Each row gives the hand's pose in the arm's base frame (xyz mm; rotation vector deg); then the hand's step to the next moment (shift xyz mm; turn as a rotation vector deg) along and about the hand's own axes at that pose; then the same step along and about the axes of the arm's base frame.
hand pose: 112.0 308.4 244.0 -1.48 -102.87 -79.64
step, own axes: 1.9 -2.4 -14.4 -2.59 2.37 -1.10
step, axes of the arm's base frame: 6.2 -13.4 -0.3 3.47 1.20 0.30
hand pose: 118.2 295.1 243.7 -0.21 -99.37 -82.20
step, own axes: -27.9 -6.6 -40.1 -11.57 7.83 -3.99
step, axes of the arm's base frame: 38.2 -20.6 -23.4 13.56 5.16 -0.83
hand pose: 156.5 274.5 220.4 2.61 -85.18 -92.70
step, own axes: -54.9 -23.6 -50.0 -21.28 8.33 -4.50
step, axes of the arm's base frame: 47.2 -8.0 -61.5 19.82 10.84 -5.65
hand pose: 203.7 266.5 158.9 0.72 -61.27 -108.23
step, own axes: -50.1 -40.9 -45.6 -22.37 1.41 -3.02
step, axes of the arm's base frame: 18.0 13.4 -75.9 14.89 13.90 -9.84
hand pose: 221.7 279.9 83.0 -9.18 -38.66 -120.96
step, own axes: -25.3 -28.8 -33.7 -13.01 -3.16 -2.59
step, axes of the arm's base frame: -3.2 13.9 -49.0 5.62 9.47 -8.04
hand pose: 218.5 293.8 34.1 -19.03 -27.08 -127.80
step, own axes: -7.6 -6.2 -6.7 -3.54 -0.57 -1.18
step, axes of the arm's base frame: -0.5 5.9 -10.3 1.71 2.20 -2.55
